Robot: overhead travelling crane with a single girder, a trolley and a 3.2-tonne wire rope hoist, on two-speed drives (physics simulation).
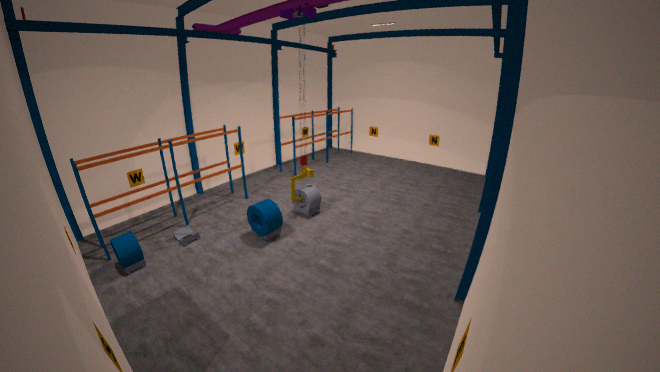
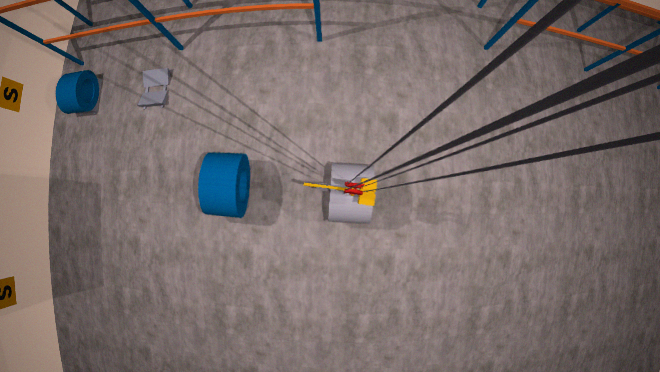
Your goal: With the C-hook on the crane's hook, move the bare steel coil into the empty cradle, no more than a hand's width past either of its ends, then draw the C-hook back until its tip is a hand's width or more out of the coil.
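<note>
The bare steel coil [image 1: 311, 199] [image 2: 345, 212] is light grey and sits in a low cradle on the floor. My gripper, the yellow C-hook [image 1: 293, 189] [image 2: 317, 186], hangs under the red hook block [image 1: 303, 160] [image 2: 353, 191]. Its back stands off the coil's end that faces the large blue coil. Its lower arm points into the bore; how deep the tip reaches is hidden. Its top arm with the yellow counterweight lies above the coil, turned slightly off the coil's axis. The C-hook bears no visible load. The empty cradle [image 1: 183, 233] [image 2: 156, 78] has two grey sloping plates.
A large blue coil [image 1: 266, 218] [image 2: 222, 185] stands in its own cradle between the steel coil and the empty cradle. A smaller blue coil [image 1: 128, 249] [image 2: 75, 92] stands beyond the empty cradle. Racks with orange beams [image 1: 200, 134] [image 2: 235, 10] stand along the W wall.
</note>
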